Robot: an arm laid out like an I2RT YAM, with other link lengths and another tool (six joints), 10 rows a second.
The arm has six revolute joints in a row. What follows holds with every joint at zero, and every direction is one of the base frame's. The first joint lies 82.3 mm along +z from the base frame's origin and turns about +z. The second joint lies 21.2 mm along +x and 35.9 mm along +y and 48.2 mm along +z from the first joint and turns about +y. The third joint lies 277.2 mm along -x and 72.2 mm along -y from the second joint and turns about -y. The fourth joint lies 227.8 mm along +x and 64 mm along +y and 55.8 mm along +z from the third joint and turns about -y. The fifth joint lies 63.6 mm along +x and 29.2 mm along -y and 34.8 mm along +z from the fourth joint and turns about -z. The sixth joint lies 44.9 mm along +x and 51 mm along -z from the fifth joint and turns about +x. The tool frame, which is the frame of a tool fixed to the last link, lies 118 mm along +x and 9 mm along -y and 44 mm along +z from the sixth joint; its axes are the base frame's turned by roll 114.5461, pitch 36.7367 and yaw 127.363 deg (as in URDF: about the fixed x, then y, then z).
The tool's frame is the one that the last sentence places.
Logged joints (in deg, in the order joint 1, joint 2, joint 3, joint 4, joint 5, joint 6), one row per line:
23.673, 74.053, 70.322, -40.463, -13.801, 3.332
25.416, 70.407, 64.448, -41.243, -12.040, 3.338
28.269, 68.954, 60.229, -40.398, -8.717, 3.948
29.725, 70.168, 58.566, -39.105, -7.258, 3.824
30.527, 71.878, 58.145, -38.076, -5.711, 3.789
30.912, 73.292, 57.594, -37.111, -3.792, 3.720
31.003, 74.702, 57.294, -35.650, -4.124, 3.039
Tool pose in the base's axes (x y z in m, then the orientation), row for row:
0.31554, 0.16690, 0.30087, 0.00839, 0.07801, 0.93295, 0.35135
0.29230, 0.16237, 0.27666, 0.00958, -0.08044, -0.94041, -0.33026
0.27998, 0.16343, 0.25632, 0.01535, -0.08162, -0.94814, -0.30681
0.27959, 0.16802, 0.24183, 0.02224, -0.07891, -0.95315, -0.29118
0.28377, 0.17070, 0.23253, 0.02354, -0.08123, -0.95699, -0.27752
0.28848, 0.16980, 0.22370, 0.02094, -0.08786, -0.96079, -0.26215
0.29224, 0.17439, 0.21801, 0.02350, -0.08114, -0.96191, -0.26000
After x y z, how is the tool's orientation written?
As a quaternion, w x y z.
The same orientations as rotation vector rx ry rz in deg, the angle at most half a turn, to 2 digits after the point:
13.97, 167.04, 62.91
-14.39, -168.25, -59.09
-14.55, -169.02, -54.69
-14.01, -169.18, -51.68
-14.41, -169.72, -49.22
-15.61, -170.67, -46.57
-14.39, -170.60, -46.11

